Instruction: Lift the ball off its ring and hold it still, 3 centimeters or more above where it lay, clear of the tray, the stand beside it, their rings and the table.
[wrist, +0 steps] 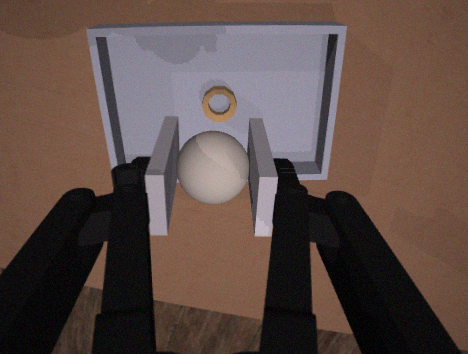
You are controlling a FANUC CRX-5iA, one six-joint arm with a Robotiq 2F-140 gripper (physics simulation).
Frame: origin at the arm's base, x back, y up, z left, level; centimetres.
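Seen in the pictures: gripper, fingertip midpoint: (pixel 213 141).
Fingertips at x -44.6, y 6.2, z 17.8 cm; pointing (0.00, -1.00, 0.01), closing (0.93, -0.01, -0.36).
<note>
Pixels of each thing's top centre, then the offset from my fingertips to it. "pt": a spot on its surface instead. Level surfaces: height alone.
- cream-coloured ball, middle of its top: (pixel 212 186) dx +0.4, dy +3.6, dz +0.9 cm
- orange ring, surface spot: (pixel 219 118) pt dx +1.1, dy -9.5, dz +1.8 cm
- grey tray, middle of its top: (pixel 219 111) dx +0.6, dy -8.0, dz +0.7 cm
- brown table top, its level: dy -10.7 cm
A cream-coloured ball (pixel 213 167) is held between the two flat pads of my gripper (pixel 213 141), which is shut on it, one pad touching each side. An orange ring (pixel 219 118) lies on the floor of the grey tray (pixel 217 30); its hole is uncovered and the ball is apart from it. The ball is above the tray's level and overlaps the tray's near wall in the wrist view. The exact height of the ball cannot be read from this view. The stand does not show in the wrist view.
The brown table top (pixel 400 125) surrounds the tray. The near table edge runs across the bottom of the wrist view, with a dark wood-patterned floor (pixel 210 327) beyond it. The tray's near wall is partly hidden by the gripper and the ball.
</note>
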